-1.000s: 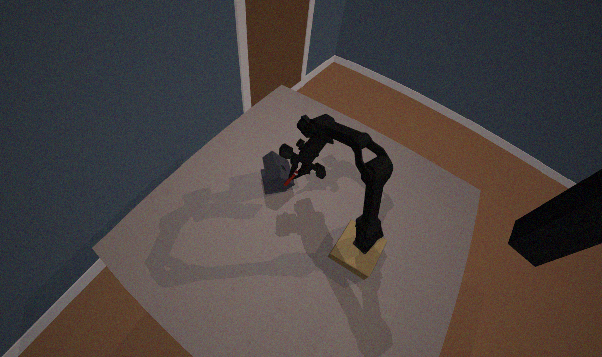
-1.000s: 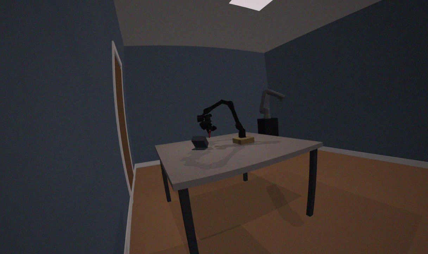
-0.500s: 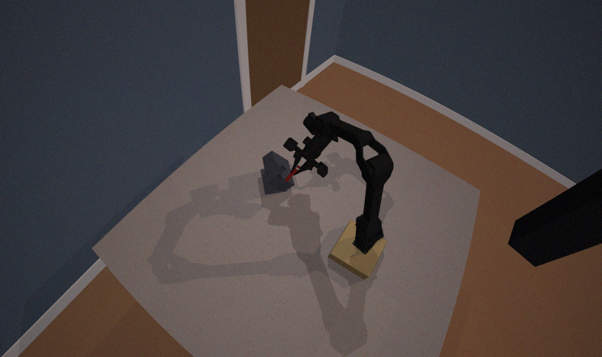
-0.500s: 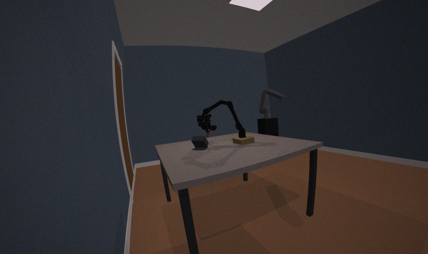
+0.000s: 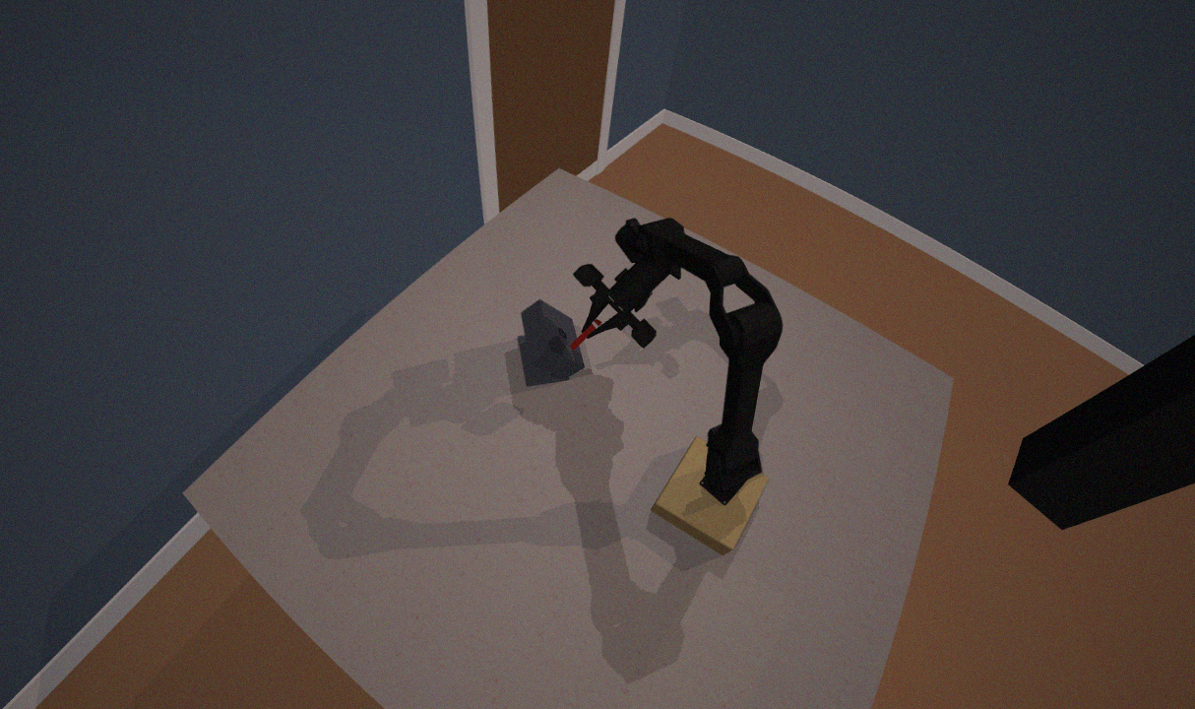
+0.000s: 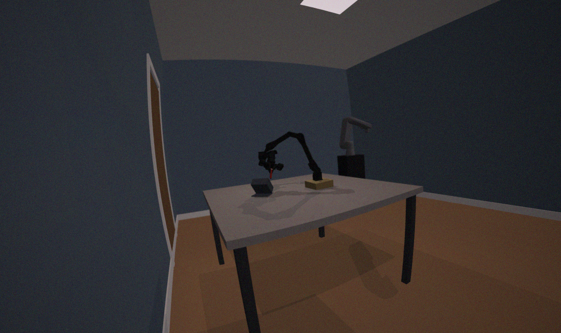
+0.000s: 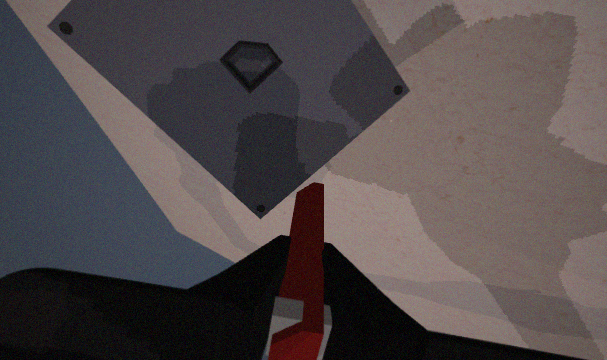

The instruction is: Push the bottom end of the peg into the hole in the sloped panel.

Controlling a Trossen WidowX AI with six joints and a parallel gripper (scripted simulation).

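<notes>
Now: gripper tip 8 cm short of the dark grey sloped panel, 1 cm to the right of it and 8 cm above it. The rest, counted from my gripper tip: red peg: 1 cm to the right, 1 cm above.
</notes>
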